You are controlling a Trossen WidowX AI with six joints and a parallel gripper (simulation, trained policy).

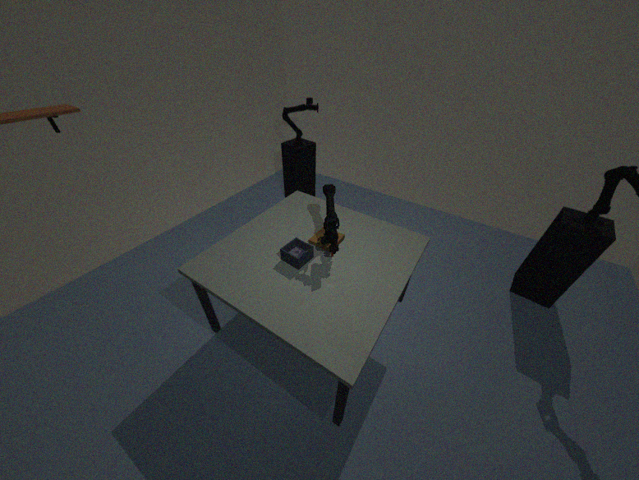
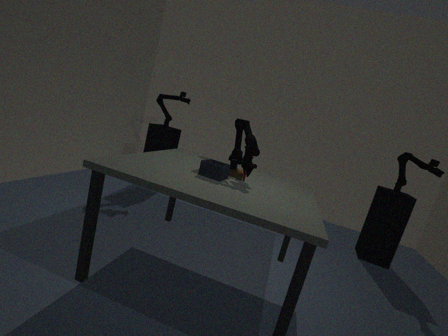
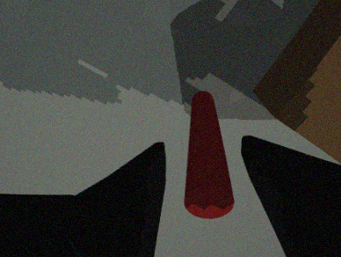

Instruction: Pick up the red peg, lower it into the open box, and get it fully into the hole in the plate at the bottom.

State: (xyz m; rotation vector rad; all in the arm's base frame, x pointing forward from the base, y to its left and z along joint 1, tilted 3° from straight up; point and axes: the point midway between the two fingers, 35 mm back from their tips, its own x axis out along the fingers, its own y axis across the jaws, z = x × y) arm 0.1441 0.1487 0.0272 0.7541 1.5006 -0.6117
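Now: the red peg 10 mm ahead of my gripper tip, 10 mm to the right of it and 10 mm above it. The rest, counted from my gripper tip: plate (190 mm ahead, 180 mm to the right, 10 mm above); then dark blue box (190 mm ahead, 180 mm to the right, 10 mm below).
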